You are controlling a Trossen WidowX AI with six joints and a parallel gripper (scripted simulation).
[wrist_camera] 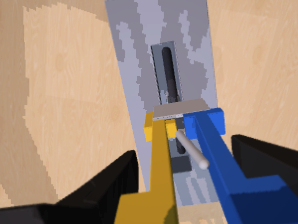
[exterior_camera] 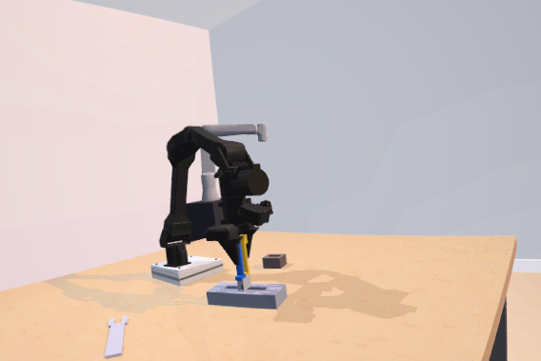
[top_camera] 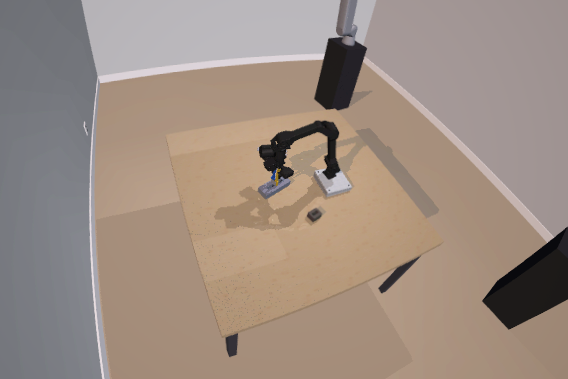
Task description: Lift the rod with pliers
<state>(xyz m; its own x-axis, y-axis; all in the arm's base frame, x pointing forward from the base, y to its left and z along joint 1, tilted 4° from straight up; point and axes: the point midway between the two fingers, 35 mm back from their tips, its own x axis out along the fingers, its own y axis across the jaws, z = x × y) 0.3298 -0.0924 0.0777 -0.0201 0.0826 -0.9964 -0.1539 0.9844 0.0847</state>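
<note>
The silver pin is right at my gripper tip. The rest, counted from my gripper tip: dark rod (9 cm below); then grey channel block (8 cm below); then yellow handle (1 cm to the left).
</note>
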